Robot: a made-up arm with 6 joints.
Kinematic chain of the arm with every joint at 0, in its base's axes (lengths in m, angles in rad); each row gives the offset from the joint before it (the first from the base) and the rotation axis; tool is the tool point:
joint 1: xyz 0 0 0.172 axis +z
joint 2: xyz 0 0 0 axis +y
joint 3: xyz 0 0 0.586 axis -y
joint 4: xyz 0 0 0 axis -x
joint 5: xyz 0.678 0 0 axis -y
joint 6: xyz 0 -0.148 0 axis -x
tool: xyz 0 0 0
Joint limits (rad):
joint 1: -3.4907..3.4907
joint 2: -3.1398..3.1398
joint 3: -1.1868..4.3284
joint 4: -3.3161..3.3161
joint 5: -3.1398..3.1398
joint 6: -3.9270..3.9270
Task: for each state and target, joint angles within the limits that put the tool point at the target. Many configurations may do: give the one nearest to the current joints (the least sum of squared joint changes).
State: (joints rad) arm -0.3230 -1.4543 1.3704 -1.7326 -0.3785 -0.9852
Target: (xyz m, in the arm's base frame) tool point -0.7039 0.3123 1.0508
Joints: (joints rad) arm -0.3869 -1.1789 0.9394 -1.7309 -0.3785 -0.9852
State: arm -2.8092 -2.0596 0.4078 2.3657 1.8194 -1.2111
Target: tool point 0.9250 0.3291 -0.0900
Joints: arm -2.6878 -2.5477 0.1160 2.4060 1.8194 -1.2111
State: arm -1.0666 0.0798 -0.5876 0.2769 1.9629 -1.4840
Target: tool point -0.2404 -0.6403 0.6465
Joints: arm -1.7221 -0.0018 -0.2323 0.3060 1.9629 -1.4840
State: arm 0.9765 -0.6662 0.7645 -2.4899 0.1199 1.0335
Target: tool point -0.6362 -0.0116 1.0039
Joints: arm 0.2131 -1.3094 0.4670 -2.5548 0.1199 1.0335
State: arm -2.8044 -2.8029 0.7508 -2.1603 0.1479 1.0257
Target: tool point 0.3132 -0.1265 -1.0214
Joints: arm -3.2136 -3.1377 1.2454 -2.3466 0.1479 1.0257
